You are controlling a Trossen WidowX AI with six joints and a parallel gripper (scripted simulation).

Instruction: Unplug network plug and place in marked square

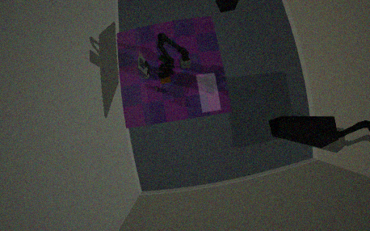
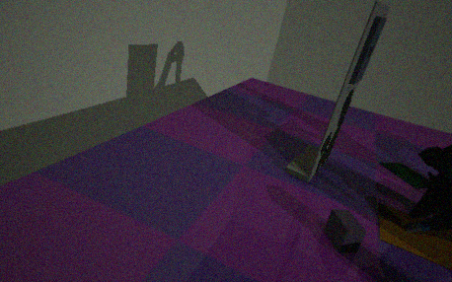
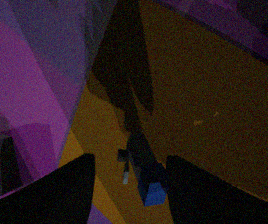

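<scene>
Now: gripper tip 10 mm past the orange marked square and 20 mm above it. Also, from my gripper tip: small grey block (120 mm ahead, 90 mm to the left); upright grey panel (160 mm ahead, 140 mm to the right, 140 mm above); dark flat patch (50 mm behind, 250 mm to the right, 20 mm below).
</scene>
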